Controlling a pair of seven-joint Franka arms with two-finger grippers.
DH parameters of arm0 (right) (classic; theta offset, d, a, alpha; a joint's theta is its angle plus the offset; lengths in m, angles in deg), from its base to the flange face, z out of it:
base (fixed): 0 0 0 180
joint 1: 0 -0.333 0 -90
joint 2: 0 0 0 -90
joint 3: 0 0.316 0.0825 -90
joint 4: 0 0 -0.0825 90
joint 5: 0 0.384 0 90
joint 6: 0 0 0.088 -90
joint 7: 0 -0.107 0 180
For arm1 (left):
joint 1: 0 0.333 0 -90
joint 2: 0 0 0 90
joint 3: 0 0.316 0.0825 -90
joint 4: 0 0 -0.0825 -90
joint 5: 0 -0.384 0 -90
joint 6: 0 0 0.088 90
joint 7: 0 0.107 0 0
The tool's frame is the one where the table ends.
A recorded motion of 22 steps. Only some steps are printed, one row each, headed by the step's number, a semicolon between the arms.
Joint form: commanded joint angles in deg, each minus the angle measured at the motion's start. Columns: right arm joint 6, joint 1, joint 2, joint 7, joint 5, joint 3, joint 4; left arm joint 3, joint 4, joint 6, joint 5, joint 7, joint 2, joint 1.
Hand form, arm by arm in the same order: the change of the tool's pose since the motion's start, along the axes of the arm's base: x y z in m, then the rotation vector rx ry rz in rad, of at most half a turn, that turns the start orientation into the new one. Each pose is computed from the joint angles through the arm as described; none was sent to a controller.
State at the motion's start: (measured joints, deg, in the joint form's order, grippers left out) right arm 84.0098 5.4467 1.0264 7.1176 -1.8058 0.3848 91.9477; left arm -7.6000 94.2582 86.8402 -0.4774 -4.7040 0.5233 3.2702
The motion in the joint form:
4: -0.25 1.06 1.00 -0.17 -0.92 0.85 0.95; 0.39 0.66 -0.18 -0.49 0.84 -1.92 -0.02
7: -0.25 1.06 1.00 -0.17 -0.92 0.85 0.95; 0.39 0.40 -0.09 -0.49 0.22 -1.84 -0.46
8: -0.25 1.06 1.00 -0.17 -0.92 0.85 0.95; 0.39 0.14 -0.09 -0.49 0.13 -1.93 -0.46
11: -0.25 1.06 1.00 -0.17 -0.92 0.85 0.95; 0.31 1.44 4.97 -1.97 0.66 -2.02 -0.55
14: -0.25 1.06 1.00 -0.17 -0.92 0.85 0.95; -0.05 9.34 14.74 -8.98 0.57 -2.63 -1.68
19: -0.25 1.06 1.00 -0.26 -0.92 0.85 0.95; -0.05 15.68 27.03 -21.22 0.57 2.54 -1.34
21: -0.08 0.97 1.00 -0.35 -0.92 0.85 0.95; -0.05 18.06 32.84 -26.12 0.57 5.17 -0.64
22: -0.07 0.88 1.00 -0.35 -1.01 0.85 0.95; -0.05 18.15 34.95 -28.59 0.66 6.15 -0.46
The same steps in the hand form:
4: -0.0063 -0.0031 0.0014 -0.0167 0.0049 -0.0065; -0.0093 0.0041 0.0125 0.0096 -0.0191 -0.0086
7: -0.0063 -0.0031 0.0014 -0.0167 0.0049 -0.0065; -0.0087 -0.0001 0.0140 0.0103 -0.0241 -0.0056
8: -0.0063 -0.0031 0.0014 -0.0167 0.0049 -0.0065; -0.0089 -0.0001 0.0169 0.0103 -0.0302 -0.0040
11: -0.0063 -0.0031 0.0014 -0.0167 0.0049 -0.0065; -0.0005 0.0001 0.0143 0.0300 -0.0989 -0.0206
14: -0.0063 -0.0031 0.0014 -0.0167 0.0049 -0.0065; 0.0045 -0.0050 -0.0300 0.1431 -0.1519 -0.0842
19: -0.0063 -0.0031 0.0014 -0.0169 0.0049 -0.0081; 0.0300 0.0066 -0.1118 0.3075 -0.1782 -0.2073
21: -0.0059 -0.0023 0.0017 -0.0173 0.0018 -0.0080; 0.0387 0.0126 -0.1482 0.3556 -0.1938 -0.2714
22: -0.0058 -0.0016 0.0017 -0.0189 0.0018 -0.0064; 0.0440 0.0139 -0.1552 0.3809 -0.2124 -0.3044

